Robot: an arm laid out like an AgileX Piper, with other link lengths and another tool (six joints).
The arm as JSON. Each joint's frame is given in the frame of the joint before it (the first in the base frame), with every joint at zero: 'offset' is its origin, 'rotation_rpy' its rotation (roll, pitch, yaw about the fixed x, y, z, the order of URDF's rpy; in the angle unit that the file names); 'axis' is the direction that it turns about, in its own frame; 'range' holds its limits. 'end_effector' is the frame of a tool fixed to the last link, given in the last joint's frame.
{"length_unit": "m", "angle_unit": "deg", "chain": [
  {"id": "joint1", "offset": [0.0, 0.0, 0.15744], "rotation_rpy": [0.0, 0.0, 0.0], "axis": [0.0, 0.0, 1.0], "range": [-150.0, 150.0]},
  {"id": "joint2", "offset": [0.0, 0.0, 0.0], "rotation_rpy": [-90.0, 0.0, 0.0], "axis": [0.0, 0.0, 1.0], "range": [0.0, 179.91]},
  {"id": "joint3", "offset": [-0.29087, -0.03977, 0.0], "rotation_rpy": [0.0, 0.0, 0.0], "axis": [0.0, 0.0, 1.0], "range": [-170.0, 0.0]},
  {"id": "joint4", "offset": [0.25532, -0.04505, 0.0], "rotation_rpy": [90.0, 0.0, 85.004], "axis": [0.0, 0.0, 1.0], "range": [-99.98, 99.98]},
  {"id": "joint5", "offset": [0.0, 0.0, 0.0], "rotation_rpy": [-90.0, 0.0, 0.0], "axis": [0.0, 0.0, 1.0], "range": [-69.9, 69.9]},
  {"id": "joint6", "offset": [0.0, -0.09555, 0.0], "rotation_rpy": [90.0, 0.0, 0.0], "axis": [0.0, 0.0, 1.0], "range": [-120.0, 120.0]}
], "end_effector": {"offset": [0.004, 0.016, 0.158], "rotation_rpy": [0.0, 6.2, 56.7]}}
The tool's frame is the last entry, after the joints.
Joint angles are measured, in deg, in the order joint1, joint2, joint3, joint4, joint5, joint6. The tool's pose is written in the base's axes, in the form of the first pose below.
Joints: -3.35, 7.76, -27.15, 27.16, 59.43, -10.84
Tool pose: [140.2 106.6 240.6 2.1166 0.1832 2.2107]
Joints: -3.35, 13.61, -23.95, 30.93, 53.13, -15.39
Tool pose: [162.1 109.8 228.5 2.1272 0.1496 2.2240]
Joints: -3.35, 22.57, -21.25, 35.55, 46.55, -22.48
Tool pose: [186.1 111.0 208.4 2.1708 0.1142 2.2458]
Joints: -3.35, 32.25, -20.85, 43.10, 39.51, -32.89
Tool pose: [215.1 112.4 202.9 2.1734 0.1132 2.2645]
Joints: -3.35, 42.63, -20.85, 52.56, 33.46, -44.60
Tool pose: [244.1 111.5 190.3 2.1878 0.0983 2.2694]
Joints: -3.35, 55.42, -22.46, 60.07, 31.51, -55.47
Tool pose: [265.6 113.8 161.0 2.2645 0.0455 2.3122]
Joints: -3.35, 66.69, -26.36, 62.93, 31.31, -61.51
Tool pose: [286.2 114.8 137.9 2.3342 0.0028 2.3546]
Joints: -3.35, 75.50, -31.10, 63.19, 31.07, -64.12
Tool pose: [308.6 112.8 121.9 2.3832 -0.0183 2.3807]
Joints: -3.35, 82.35, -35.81, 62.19, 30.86, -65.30
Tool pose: [329.9 109.7 109.6 2.4198 -0.0222 2.4040]
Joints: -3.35, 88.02, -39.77, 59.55, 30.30, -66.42
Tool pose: [345.8 103.7 94.0 2.4685 -0.0051 2.4430]
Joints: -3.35, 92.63, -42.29, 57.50, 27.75, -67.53
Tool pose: [359.9 92.2 75.6 2.5206 0.0267 2.4567]
